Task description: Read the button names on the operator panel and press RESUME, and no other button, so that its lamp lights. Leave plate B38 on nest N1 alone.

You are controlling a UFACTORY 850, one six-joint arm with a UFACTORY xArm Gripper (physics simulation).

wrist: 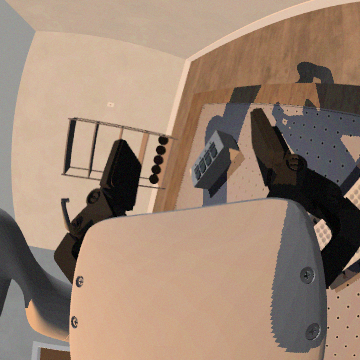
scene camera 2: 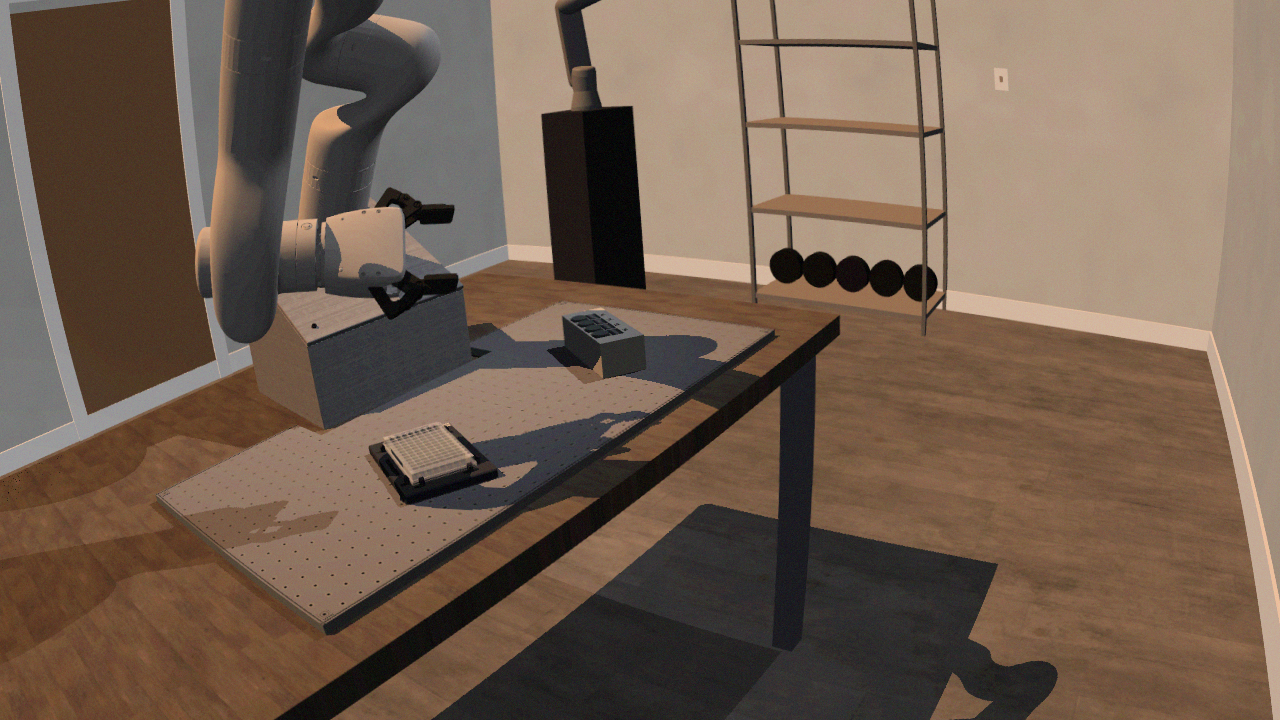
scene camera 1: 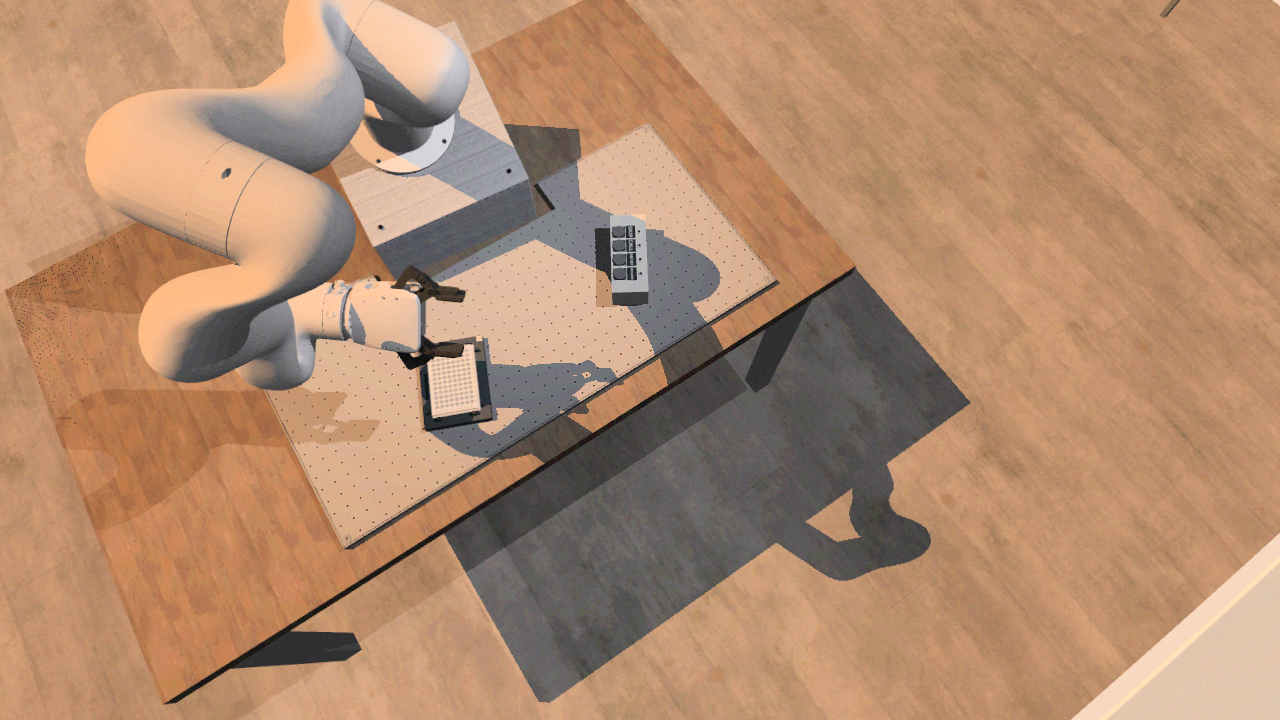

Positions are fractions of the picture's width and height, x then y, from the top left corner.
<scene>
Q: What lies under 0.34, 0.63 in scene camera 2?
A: A plate B38.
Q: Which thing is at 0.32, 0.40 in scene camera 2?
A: The gripper.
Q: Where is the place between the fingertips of the gripper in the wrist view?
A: At 0.52, 0.38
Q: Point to a grey operator panel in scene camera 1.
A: At 0.49, 0.40
</scene>
